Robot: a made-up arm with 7 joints. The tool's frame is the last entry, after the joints.
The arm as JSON. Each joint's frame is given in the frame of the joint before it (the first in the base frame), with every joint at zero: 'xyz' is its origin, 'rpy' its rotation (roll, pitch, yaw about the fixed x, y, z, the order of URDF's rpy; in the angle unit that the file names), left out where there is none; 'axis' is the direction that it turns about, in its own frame. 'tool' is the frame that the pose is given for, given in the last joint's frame.
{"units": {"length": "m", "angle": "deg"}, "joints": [
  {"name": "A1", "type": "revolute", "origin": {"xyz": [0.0, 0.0, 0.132], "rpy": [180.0, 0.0, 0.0]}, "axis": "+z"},
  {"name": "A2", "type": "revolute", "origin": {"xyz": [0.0, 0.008, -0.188], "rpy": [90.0, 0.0, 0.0]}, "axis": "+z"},
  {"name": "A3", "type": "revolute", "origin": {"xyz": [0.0, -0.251, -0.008], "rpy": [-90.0, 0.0, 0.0]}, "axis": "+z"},
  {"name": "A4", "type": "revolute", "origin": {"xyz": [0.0, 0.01, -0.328], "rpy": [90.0, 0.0, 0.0]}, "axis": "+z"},
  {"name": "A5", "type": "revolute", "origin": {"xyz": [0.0, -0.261, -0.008], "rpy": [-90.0, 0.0, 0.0]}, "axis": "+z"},
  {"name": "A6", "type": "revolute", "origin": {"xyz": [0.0, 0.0, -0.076], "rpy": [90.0, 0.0, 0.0]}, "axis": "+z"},
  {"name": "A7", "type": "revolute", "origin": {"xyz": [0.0, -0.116, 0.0], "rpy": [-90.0, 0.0, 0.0]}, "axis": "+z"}
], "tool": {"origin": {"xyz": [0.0, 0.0, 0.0]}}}
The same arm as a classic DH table. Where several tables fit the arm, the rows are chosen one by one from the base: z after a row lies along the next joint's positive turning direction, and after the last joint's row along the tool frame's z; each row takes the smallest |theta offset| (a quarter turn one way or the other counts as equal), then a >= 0, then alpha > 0; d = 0 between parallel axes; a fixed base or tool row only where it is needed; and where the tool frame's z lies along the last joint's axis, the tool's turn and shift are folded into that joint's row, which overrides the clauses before.
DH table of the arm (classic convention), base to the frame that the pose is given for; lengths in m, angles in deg. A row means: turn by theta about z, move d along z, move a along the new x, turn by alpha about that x. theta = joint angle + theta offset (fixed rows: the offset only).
base (fixed): d 0  theta0 0  a 0  alpha 180
A1: d -0.32  theta0 0  a 0  alpha 90
A2: d -0.016  theta0 0  a 0  alpha -90
A3: d -0.579  theta0 0  a 0  alpha 90
A4: d -0.018  theta0 0  a 0  alpha -90
A5: d -0.337  theta0 0  a 0  alpha 90
A6: d 0  theta0 0  a 0  alpha -90
A7: d -0.116  theta0 0  a 0  alpha 0

